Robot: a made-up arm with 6 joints.
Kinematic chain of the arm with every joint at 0, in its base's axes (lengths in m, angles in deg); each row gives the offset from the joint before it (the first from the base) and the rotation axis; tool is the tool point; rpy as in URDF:
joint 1: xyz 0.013 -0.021 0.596 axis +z
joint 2: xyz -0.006 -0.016 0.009 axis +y
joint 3: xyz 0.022 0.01 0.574 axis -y
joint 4: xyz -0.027 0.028 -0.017 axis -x
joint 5: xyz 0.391 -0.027 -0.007 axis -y
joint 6: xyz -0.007 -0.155 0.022 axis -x
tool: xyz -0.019 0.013 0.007 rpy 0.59 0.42 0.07
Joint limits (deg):
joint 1: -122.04..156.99
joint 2: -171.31..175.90
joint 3: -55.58..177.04
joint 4: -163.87..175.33
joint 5: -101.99..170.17
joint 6: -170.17..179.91
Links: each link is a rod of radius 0.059 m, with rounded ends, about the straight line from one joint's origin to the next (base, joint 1, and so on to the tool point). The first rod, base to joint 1, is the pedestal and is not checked.
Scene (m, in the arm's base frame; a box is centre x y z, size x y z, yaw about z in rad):
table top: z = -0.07
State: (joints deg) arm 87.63 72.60 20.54 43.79 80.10 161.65
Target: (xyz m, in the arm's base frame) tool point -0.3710 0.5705 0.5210
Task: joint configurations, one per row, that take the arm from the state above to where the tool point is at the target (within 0.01 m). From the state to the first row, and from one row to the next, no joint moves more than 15 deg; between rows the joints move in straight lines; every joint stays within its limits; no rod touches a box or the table.
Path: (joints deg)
1: 99.59 70.53 13.23 41.66 79.87 161.42
2: 111.55 68.46 5.93 39.53 79.64 161.18
3: 123.51 66.39 -1.38 37.40 79.41 160.95
4: 135.46 64.33 -8.68 35.27 79.19 160.72

